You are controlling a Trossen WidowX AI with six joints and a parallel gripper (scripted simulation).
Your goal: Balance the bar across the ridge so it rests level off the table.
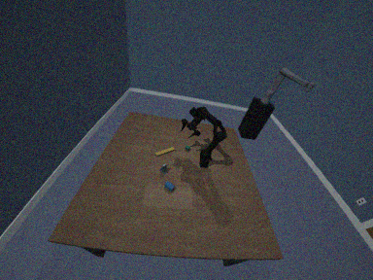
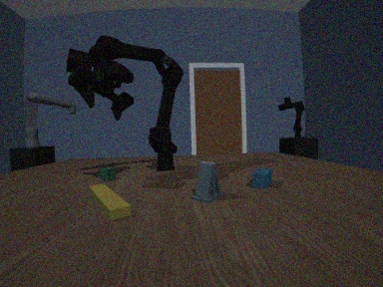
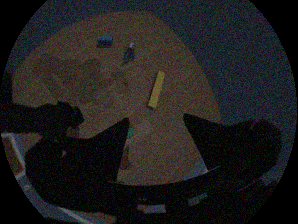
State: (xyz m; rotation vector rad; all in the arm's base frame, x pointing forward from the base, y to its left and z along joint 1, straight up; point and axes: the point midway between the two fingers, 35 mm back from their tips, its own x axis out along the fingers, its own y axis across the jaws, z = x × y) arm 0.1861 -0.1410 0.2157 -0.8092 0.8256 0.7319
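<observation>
Right now my gripper tip is 180 mm above the yellow bar, 140 mm short of it and 50 mm to the right of it. The rest, counted from my gripper tip: blue cube (390 mm to the left, 170 mm below, 60 mm ahead); then dark green block (170 mm below, 60 mm behind, 30 mm to the right).
</observation>
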